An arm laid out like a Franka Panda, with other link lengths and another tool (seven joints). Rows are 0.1 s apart.
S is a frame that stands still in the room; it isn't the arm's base.
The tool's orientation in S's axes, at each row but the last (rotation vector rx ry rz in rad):
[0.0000, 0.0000, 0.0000]
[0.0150, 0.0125, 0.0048]
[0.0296, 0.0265, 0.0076]
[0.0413, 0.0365, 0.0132]
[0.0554, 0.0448, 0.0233]
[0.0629, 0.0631, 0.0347]
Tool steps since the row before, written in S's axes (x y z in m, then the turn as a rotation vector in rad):
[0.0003, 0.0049, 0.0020, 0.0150, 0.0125, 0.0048]
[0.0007, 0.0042, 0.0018, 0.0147, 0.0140, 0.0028]
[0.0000, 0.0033, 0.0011, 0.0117, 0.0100, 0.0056]
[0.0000, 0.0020, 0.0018, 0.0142, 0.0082, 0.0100]
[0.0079, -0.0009, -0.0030, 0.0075, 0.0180, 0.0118]
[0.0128, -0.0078, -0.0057, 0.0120, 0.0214, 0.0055]
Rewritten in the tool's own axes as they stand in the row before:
[0.0003, 0.0049, 0.0020, 0.0150, 0.0125, 0.0048]
[0.0007, 0.0042, 0.0017, 0.0147, 0.0140, 0.0028]
[0.0000, 0.0033, 0.0010, 0.0116, 0.0101, 0.0056]
[0.0000, 0.0021, 0.0017, 0.0139, 0.0084, 0.0102]
[0.0080, -0.0012, -0.0026, 0.0074, 0.0185, 0.0111]
[0.0128, -0.0086, -0.0044, 0.0124, 0.0213, 0.0049]

